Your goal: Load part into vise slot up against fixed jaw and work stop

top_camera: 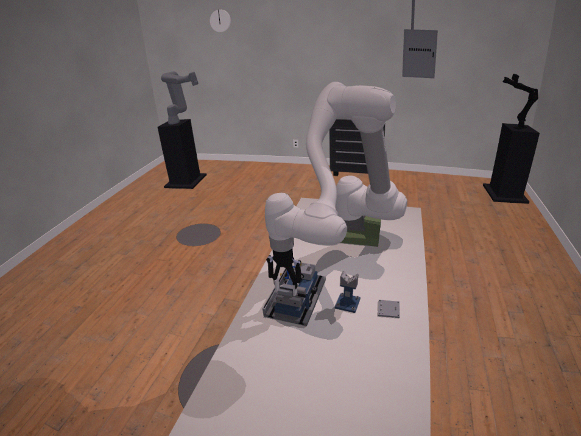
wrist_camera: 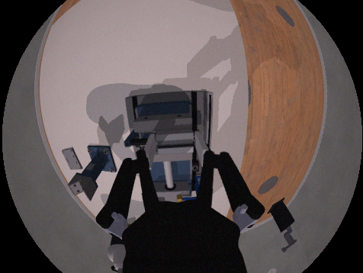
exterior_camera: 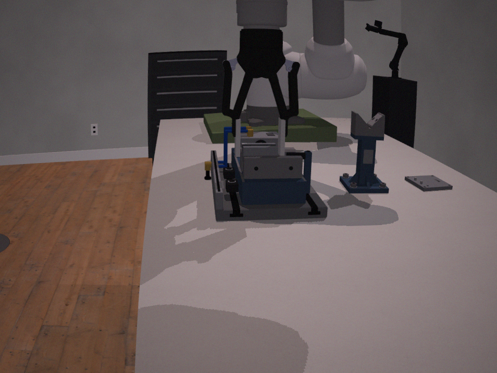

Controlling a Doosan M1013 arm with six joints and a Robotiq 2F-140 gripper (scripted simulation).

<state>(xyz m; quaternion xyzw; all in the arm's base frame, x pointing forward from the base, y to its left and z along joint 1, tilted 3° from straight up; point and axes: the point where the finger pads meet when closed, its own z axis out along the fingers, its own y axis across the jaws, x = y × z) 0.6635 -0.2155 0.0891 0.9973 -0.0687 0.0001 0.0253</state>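
The grey part is 20 mm below my hand. Also, from my hand: vise: 80 mm below, 70 mm behind, 30 mm to the left.
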